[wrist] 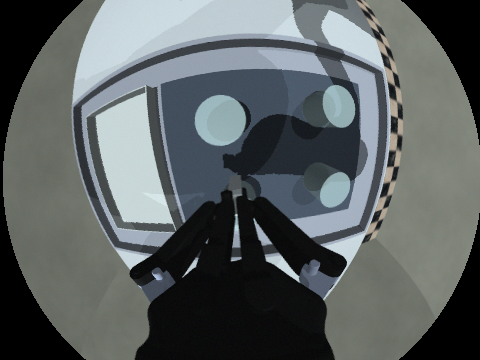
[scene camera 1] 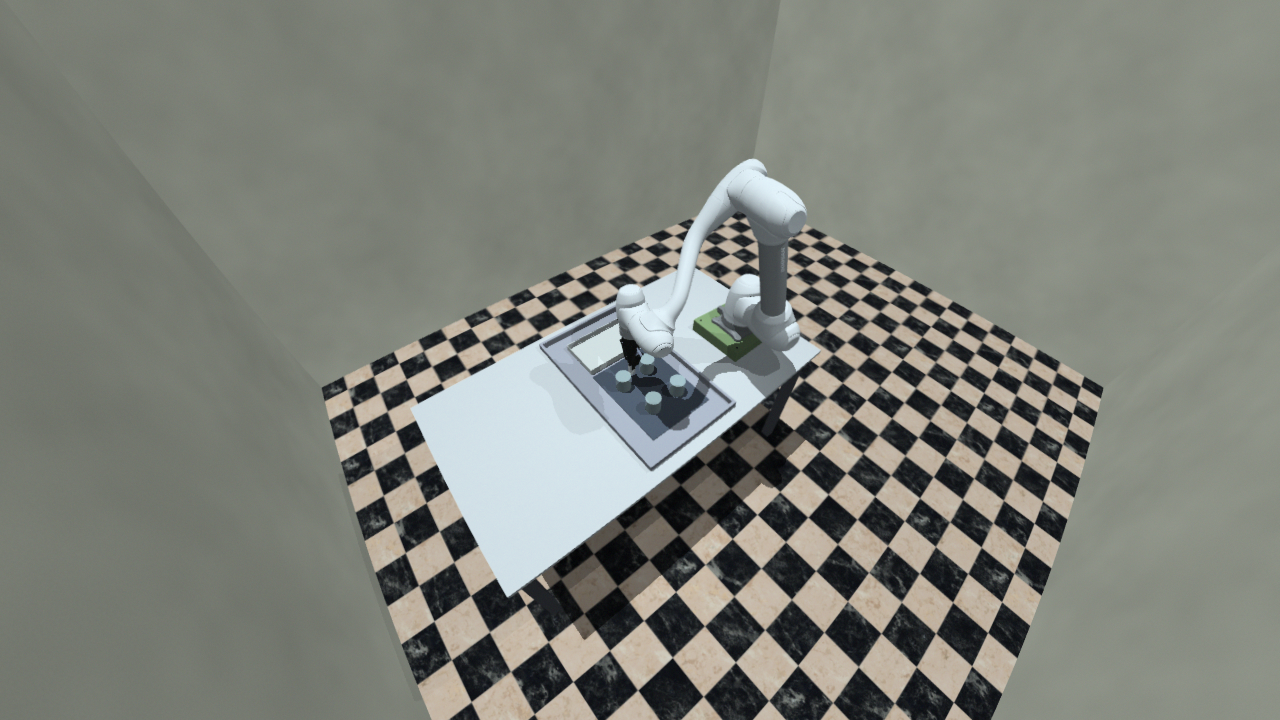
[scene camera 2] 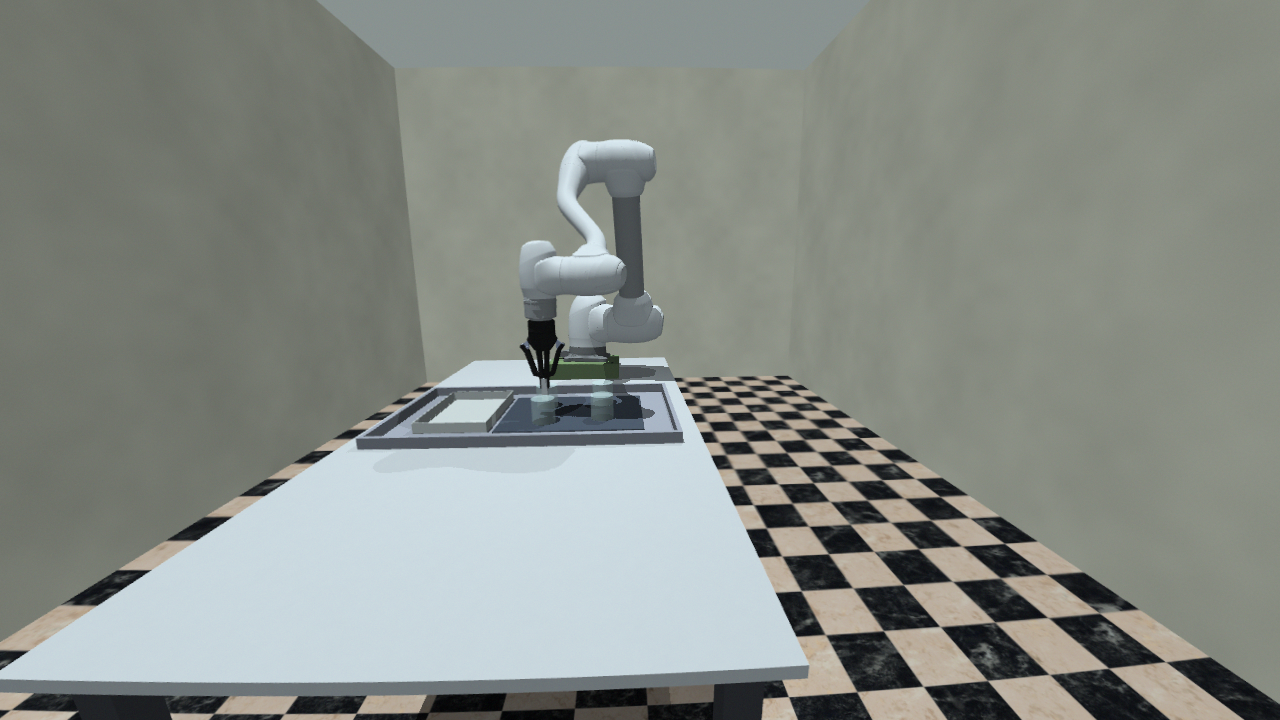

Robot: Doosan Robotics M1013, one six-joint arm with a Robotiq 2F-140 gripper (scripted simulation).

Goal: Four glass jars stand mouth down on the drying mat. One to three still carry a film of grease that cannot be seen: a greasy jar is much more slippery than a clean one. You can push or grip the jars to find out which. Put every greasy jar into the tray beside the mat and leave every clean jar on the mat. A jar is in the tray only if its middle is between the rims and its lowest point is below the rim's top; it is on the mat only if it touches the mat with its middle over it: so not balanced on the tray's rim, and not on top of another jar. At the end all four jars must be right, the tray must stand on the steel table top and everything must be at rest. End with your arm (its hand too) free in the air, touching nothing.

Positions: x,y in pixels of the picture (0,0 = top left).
pale tray: wrist; scene camera 1 598,349; scene camera 2
same spot on mat: [wrist: 277,145] = [scene camera 1: 652,386]
same spot on pale tray: [wrist: 118,135] = [scene camera 2: 474,405]
